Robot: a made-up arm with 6 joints.
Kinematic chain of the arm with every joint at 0, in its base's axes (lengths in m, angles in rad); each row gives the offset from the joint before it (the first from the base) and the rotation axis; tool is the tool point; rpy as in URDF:
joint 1: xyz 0 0 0.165 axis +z
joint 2: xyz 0 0 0 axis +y
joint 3: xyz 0.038 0 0.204 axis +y
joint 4: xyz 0.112 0 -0.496 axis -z
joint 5: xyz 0 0 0 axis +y
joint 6: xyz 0.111 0 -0.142 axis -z
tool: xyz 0 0 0 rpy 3.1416 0 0
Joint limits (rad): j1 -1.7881..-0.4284 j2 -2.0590..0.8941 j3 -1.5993..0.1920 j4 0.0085..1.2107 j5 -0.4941..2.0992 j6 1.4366..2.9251
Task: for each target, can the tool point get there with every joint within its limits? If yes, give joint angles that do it. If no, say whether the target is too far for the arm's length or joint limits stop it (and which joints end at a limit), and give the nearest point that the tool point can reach.
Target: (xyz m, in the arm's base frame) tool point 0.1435 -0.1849 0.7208
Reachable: yes | joints -0.8173 -1.6213 -0.6330 0.8177 0.4966 2.5854
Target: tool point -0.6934 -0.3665 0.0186
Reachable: no: joint limits stop it (at a limit: joint 1, joint 4, joint 5) | nearest point -0.2602 -0.4621 0.0186 | short by 0.444 m
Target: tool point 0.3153 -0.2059 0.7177
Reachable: yes | joints -0.6921 -1.0022 -1.1374 0.7173 1.0319 1.6976
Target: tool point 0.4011 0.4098 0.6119
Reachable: no: joint limits stop it (at a limit: joint 1, joint 3, joint 4) | nearest point 0.2611 0.4183 0.5918 | short by 0.142 m
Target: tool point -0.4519 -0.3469 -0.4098
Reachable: no: joint limits stop it (at a limit: joint 1, joint 2, joint 4) | nearest point -0.2314 -0.3538 -0.3013 | short by 0.246 m
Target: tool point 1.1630 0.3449 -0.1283
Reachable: no: too far | nearest point 0.6427 -0.1262 -0.0393 | short by 0.707 m
